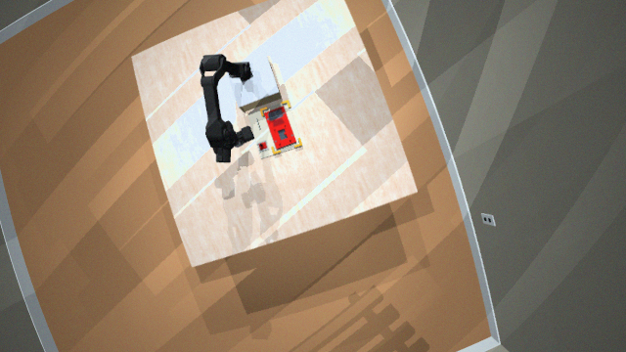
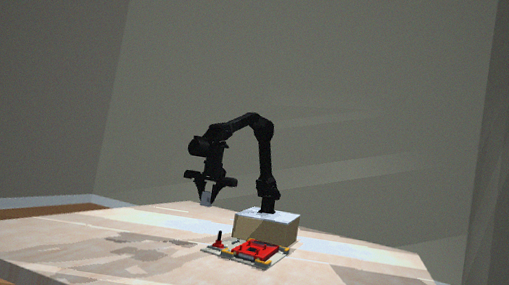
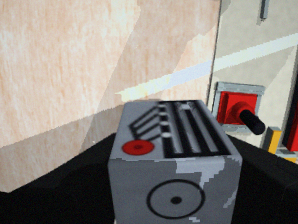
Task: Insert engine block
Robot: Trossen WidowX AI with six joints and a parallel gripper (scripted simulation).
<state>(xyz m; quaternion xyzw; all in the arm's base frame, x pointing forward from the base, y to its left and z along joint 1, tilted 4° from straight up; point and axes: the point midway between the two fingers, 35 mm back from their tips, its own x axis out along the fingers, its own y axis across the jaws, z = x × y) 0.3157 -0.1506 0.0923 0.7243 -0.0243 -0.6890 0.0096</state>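
Right now the black upright pin is 10 cm below my gripper tip, 8 cm to the left of it and 3 cm ahead of it. Also, from my gripper tip: grey engine block (1 cm above).
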